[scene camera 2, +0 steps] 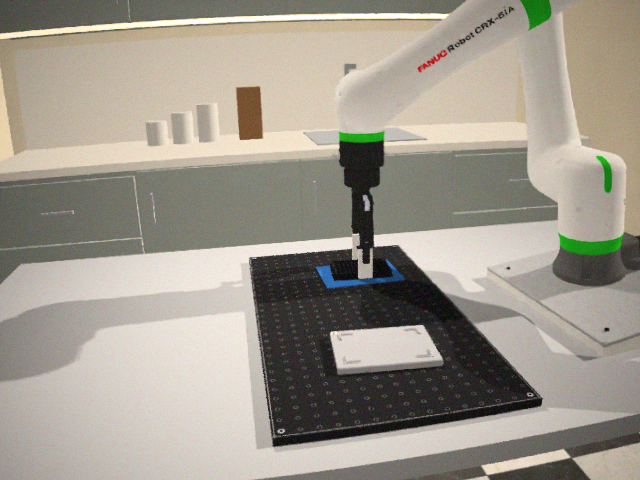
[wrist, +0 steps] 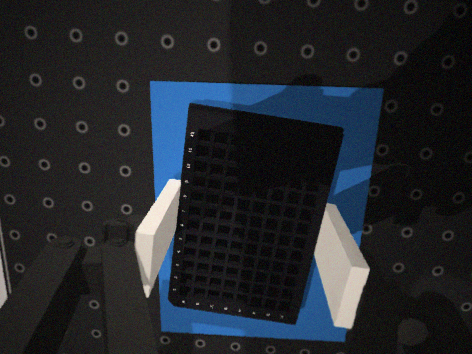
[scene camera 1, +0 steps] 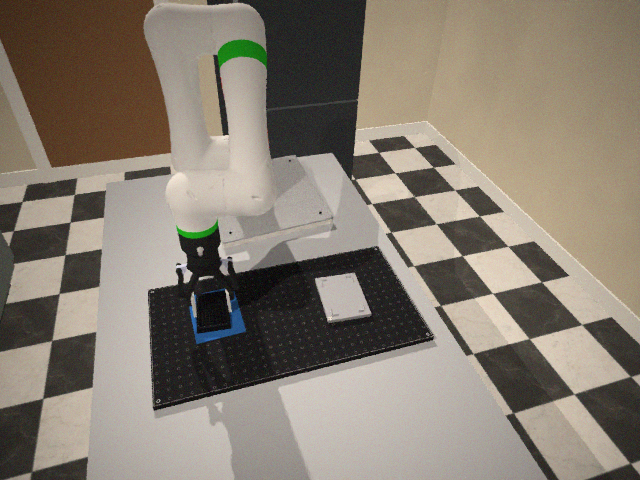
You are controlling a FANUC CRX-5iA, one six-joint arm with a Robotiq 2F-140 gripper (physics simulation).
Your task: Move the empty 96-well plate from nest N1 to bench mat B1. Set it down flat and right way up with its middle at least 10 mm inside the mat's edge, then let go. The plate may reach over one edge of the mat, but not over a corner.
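Where they show: gripper, fingertip midpoint: (scene camera 2: 362, 270) (wrist: 248, 214) (scene camera 1: 212, 310); arm's base, link origin: (scene camera 2: 588, 270).
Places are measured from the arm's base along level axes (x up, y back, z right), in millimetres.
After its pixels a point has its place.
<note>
The black 96-well plate (scene camera 1: 213, 316) {x -18, y -450, z 230 mm} (scene camera 2: 342, 269) {x -15, y -471, z 225 mm} (wrist: 240, 240) {x -13, y -437, z 232 mm} is level, wells up, over the blue bench mat B1 (scene camera 1: 237, 324) {x -26, y -492, z 177 mm} (scene camera 2: 336, 283) {x -26, y -498, z 179 mm} (wrist: 167, 125) {x -26, y -371, z 272 mm}. It is on the mat or very slightly above it; a small gap cannot be ruled out. In the wrist view its outline lies inside the mat's edges, turned a little relative to them. My gripper (scene camera 1: 211, 304) {x -23, y -425, z 227 mm} (scene camera 2: 360, 266) {x -23, y -425, z 227 mm} (wrist: 248, 214) {x -23, y -425, z 227 mm} points down, shut on the plate, with a white finger against each long side. The white nest N1 (scene camera 1: 343, 297) {x -16, y -515, z -118 mm} (scene camera 2: 385, 347) {x -16, y -506, z -126 mm} holds no plate.
The black perforated board (scene camera 1: 279, 335) {x -28, y -566, z 87 mm} (scene camera 2: 305, 387) {x -28, y -650, z -181 mm} (wrist: 60, 57) {x -28, y -332, z 330 mm} carries the mat and nest on the grey table (scene camera 1: 361, 413) {x -41, y -832, z -17 mm} (scene camera 2: 155, 387) {x -41, y -868, z -99 mm}. The robot's base plate (scene camera 1: 305, 201) {x -6, y -63, z -182 mm} (scene camera 2: 568, 315) {x -16, y -156, z -133 mm} stands behind the board in scene camera 1.
</note>
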